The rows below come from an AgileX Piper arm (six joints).
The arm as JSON. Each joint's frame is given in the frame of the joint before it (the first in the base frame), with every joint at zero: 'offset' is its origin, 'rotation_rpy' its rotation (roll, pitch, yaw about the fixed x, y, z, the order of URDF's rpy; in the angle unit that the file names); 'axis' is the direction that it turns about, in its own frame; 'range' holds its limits. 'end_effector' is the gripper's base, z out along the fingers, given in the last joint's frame.
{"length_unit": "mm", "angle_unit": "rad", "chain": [
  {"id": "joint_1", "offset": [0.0, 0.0, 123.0], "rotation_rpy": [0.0, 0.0, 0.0], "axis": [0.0, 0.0, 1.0], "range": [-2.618, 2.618]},
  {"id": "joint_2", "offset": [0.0, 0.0, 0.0], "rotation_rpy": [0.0, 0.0, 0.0], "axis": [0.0, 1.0, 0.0], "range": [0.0, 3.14]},
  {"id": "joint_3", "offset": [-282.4, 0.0, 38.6], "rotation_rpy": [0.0, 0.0, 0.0], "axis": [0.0, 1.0, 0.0], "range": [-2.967, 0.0]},
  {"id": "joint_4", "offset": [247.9, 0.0, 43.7], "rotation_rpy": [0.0, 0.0, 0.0], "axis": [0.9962, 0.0, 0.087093], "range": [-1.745, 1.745]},
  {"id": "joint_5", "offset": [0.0, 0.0, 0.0], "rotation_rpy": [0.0, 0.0, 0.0], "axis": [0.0, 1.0, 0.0], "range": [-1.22, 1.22]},
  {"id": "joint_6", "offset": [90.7, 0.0, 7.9], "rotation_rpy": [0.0, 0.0, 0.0], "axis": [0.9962, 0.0, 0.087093], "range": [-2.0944, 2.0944]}
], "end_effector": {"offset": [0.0, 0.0, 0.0], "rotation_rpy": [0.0, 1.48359, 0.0]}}
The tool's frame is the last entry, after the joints.
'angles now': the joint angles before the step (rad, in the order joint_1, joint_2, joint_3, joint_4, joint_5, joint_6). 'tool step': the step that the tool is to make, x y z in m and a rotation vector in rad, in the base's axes. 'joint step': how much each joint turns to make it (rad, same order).
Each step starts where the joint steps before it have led.
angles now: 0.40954, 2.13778, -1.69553, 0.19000, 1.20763, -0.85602
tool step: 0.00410, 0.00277, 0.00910, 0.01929, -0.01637, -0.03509
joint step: 0.00000, -0.00002, -0.03628, 0.01031, 0.00764, 0.03365
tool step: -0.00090, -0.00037, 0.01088, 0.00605, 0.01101, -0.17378
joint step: 0.00001, -0.02165, -0.00607, 0.00001, 0.00225, 0.17762
